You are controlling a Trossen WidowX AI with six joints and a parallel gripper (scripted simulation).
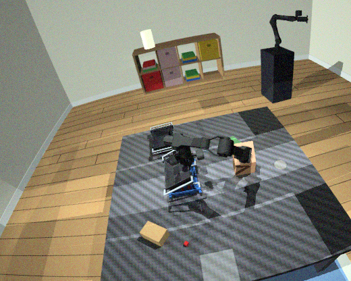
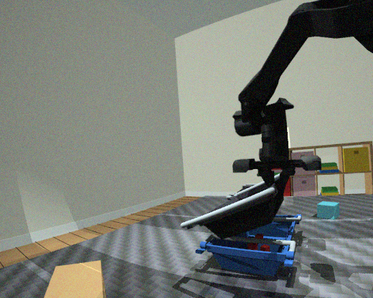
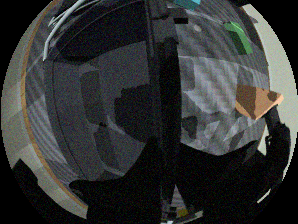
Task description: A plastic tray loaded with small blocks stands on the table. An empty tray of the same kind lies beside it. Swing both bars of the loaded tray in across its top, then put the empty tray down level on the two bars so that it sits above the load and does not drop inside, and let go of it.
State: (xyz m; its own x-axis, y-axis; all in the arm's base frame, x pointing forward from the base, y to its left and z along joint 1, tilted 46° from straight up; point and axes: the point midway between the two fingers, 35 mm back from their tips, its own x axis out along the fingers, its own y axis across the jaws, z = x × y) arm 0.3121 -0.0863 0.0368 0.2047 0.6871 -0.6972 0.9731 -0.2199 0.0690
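Now: the dark tray 60 mm ahead of my gripper tip, 10 mm to the right of it and 10 mm above it. From my gripper tip the other things lie so: cyan cube (160 mm behind, 290 mm to the right, 100 mm below); flat tan block (260 mm ahead, 310 mm to the left, 90 mm below); green block (350 mm behind, 190 mm to the right, 100 mm below).
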